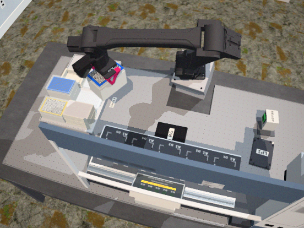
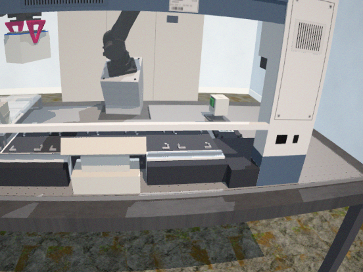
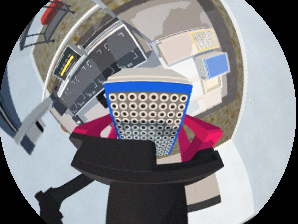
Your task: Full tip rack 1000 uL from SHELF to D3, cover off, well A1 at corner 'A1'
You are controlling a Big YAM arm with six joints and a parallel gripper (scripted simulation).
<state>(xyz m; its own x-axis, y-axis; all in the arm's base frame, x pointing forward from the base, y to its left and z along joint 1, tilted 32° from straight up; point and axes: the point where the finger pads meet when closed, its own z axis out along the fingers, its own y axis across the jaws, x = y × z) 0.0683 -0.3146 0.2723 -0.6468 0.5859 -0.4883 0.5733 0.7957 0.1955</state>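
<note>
Now: hand 1 cm past the blue-framed tip rack. The rest, counted from my hand: pale sealed block (22 cm below, 16 cm to the right, 3 cm ahead); shelf (29 cm below, 19 cm to the right, 15 cm behind); clear flat piece (27 cm below, 14 cm to the right, 8 cm behind).
</note>
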